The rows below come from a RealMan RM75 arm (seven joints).
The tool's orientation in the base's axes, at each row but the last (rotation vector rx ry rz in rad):
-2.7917, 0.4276, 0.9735
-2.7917, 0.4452, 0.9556
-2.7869, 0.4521, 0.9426
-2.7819, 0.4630, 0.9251
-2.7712, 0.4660, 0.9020
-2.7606, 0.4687, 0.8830
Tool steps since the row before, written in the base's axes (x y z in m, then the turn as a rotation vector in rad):
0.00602, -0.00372, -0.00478, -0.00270, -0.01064, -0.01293
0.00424, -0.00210, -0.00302, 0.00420, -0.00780, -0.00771
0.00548, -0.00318, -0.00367, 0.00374, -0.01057, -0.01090
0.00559, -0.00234, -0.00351, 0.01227, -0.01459, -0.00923
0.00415, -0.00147, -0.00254, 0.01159, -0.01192, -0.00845
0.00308, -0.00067, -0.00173, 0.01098, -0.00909, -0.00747
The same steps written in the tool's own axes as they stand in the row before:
0.00831, 0.00186, -0.00068, 0.00839, 0.01159, 0.00911
0.00553, 0.00075, -0.00057, 0.00970, 0.00638, 0.00176
0.00712, 0.00137, -0.00099, 0.01195, 0.00933, 0.00383
0.00693, 0.00050, -0.00092, 0.01836, 0.01005, -0.00324
0.00504, 0.00012, -0.00061, 0.01674, 0.00773, -0.00277
0.00356, -0.00031, -0.00043, 0.01503, 0.00523, -0.00242

